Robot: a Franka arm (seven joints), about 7 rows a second.
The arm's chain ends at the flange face. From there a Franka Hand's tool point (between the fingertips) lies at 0.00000 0.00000 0.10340 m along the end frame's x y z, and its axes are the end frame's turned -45 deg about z.
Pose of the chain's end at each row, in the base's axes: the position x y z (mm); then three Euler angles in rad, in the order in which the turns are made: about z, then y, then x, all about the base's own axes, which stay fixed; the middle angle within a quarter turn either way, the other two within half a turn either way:
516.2, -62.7, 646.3, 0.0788, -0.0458, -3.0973
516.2, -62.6, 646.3, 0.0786, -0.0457, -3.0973
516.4, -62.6, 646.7, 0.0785, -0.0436, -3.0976
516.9, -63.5, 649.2, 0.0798, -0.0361, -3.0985
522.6, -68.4, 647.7, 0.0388, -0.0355, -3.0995
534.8, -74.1, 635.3, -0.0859, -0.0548, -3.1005
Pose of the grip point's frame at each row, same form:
511.5, -58.1, 543.1, -0.7066, -0.0458, -3.0973
511.5, -58.0, 543.1, -0.7068, -0.0457, -3.0973
511.9, -58.1, 543.5, -0.7069, -0.0436, -3.0976
513.2, -59.0, 546.0, -0.7056, -0.0361, -3.0985
518.9, -64.1, 544.5, -0.7466, -0.0355, -3.0995
529.1, -69.9, 532.1, -0.8713, -0.0548, -3.1005

